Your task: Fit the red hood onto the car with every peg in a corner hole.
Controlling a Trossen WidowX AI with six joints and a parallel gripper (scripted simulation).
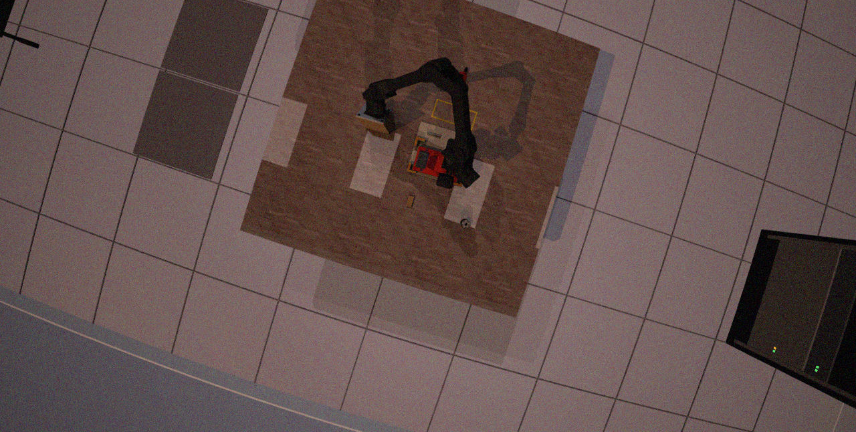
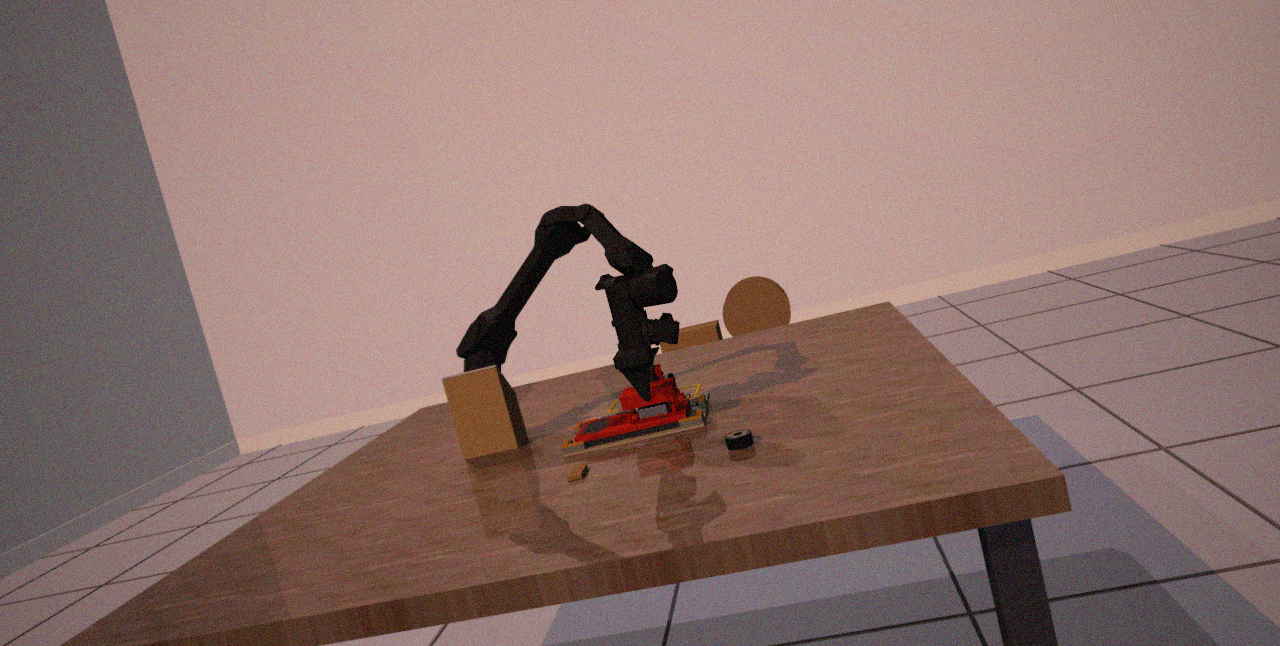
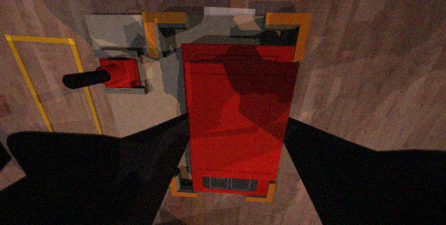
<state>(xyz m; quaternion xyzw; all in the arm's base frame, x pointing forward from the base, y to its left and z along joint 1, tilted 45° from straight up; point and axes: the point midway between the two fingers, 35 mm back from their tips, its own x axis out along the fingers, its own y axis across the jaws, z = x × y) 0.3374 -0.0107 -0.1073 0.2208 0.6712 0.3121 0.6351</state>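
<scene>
The red hood is 1 cm above my gripper tip. Also, from my gripper tip: black wheel (17 cm ahead, 20 cm to the right, 5 cm below); then brown block (9 cm behind, 20 cm to the right, 5 cm below).
</scene>
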